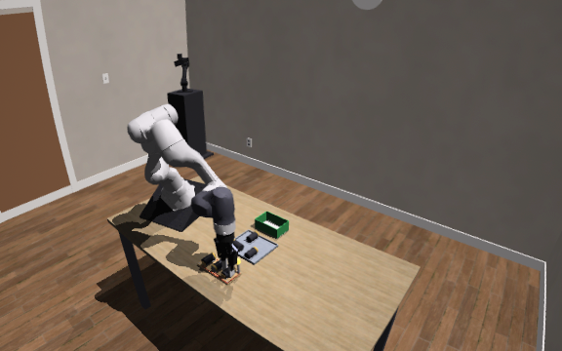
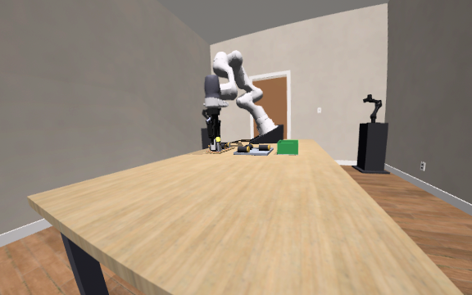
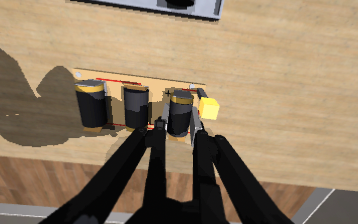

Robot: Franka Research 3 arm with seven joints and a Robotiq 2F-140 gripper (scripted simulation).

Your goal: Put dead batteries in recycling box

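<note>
Right now the bulb is 30 mm to the left of my hand, 30 mm ahead of it and 30 mm above it. The rest, counted from my hand: green recycling box (410 mm to the left, 50 mm behind, 40 mm below); grey tray (230 mm to the left, 50 mm below, 50 mm behind).
</note>
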